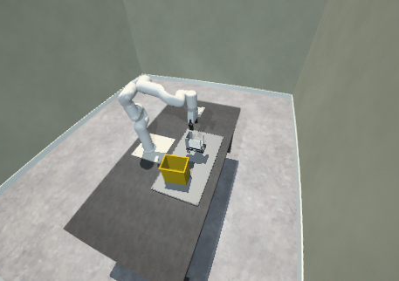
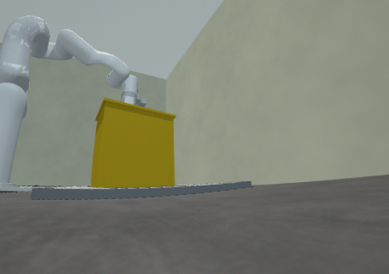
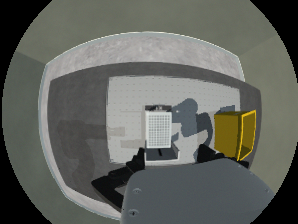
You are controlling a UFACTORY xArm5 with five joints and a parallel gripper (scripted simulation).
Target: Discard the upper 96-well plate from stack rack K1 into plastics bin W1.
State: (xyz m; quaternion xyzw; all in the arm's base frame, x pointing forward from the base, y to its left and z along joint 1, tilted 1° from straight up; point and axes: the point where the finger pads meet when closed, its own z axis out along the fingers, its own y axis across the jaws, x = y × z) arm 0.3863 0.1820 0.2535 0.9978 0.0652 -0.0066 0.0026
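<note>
Now: the 96-well plate 22 cm below my hand. The rest, counted from my hand: yellow plastics bin W1: 2 cm ahead, 33 cm to the right, 16 cm below; K1 label: 8 cm ahead, 1 cm to the left, 24 cm below.
</note>
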